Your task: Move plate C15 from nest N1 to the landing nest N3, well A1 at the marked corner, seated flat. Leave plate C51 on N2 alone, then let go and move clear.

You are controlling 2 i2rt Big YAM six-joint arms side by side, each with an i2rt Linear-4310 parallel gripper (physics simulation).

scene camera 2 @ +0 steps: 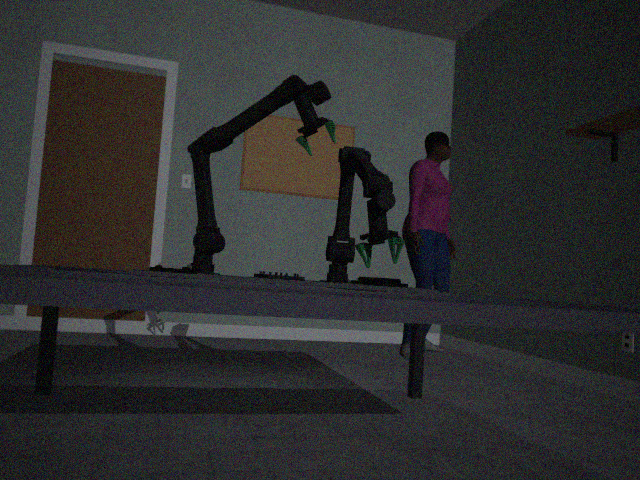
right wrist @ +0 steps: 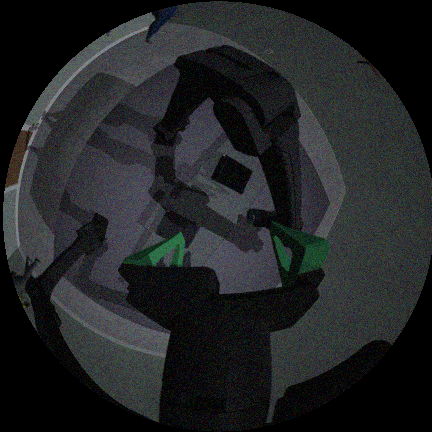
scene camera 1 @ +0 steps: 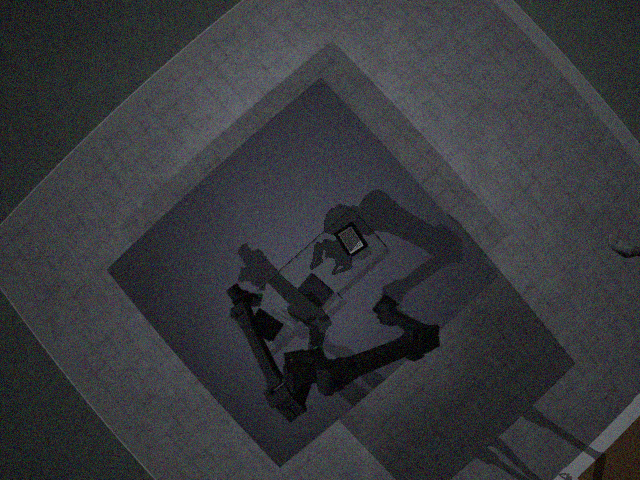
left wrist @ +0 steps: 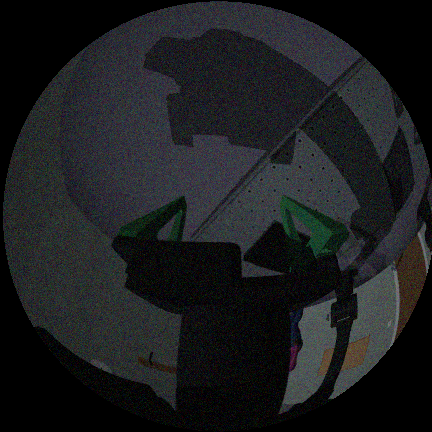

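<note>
A plate-like piece (scene camera 1: 351, 239) with a pale top and black rim lies on the perforated board (scene camera 1: 297, 265) (left wrist: 310, 176). A dark square piece (scene camera 1: 315, 290) (right wrist: 175, 225) lies mid-row, and a black one (scene camera 1: 267, 324) (left wrist: 267, 250) (right wrist: 232, 174) lies nearest my left gripper (scene camera 1: 242, 294) (scene camera 2: 382, 263) (left wrist: 233, 199). Labels, wells and the marked corner are unreadable, so I cannot tell which is C15, C51 or the landing nest. My left gripper is open and empty, above the table. My right gripper (scene camera 2: 323, 148) (right wrist: 224, 231) is open and empty, much higher. Its fingers are unclear in scene camera 1.
The left arm's raised links (right wrist: 285, 165) arch beside the black piece. The right arm (scene camera 1: 372, 359) (scene camera 2: 253, 111) reaches high across toward the left arm. Arm shadows darken the board and table (scene camera 1: 289, 170). A person in a pink top (scene camera 2: 431, 196) stands beyond the table.
</note>
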